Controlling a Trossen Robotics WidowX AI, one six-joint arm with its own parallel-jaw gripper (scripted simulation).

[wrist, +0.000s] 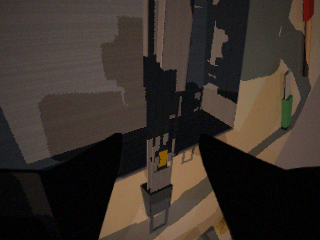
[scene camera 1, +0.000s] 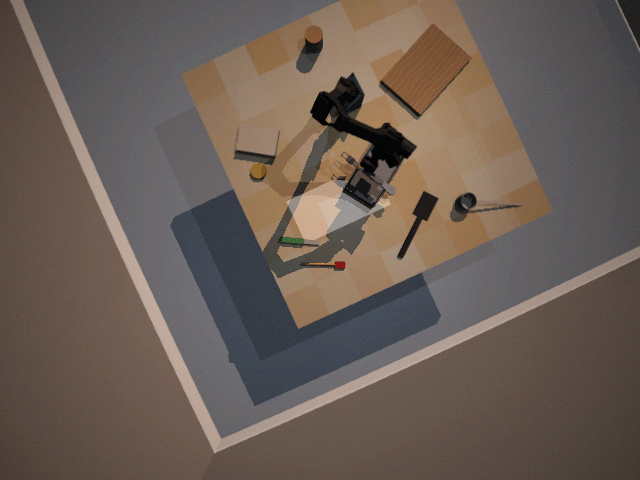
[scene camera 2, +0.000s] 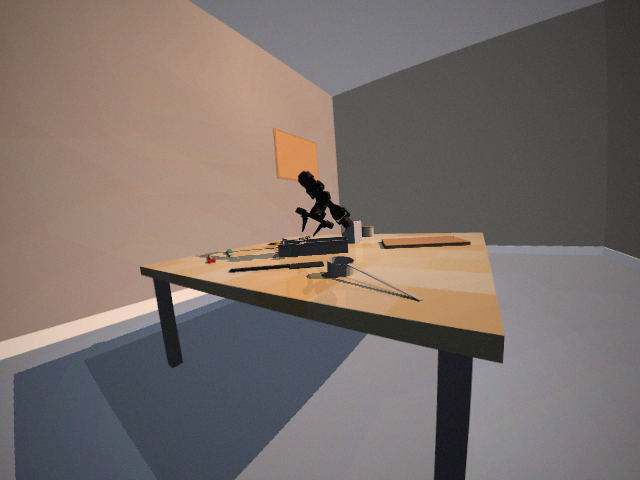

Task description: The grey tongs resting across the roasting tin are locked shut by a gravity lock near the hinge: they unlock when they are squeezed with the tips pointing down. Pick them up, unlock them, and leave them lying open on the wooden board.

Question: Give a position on a wooden board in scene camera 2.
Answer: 436,241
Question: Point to a roasting tin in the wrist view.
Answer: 78,78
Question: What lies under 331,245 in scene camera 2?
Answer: A roasting tin.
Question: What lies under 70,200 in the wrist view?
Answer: My gripper.
